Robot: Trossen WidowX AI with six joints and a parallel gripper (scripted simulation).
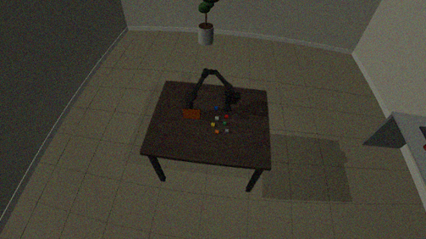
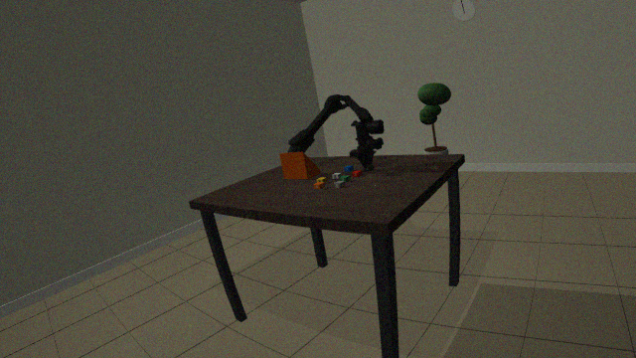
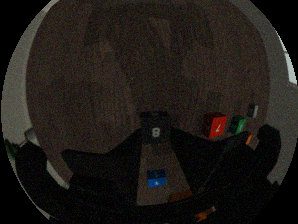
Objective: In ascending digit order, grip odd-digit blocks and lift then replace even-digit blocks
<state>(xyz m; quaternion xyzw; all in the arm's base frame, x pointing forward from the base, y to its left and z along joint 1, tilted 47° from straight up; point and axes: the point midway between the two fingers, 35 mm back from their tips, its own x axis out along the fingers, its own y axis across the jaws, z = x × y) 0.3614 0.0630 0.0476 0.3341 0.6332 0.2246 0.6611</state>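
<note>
My gripper tip is now 10 mm short of the black block. The rest, counted from my gripper tip: blue block (110 mm behind, 10 mm to the left); then red block (10 mm behind, 90 mm to the right); then white block (100 mm behind, 110 mm to the right).
</note>
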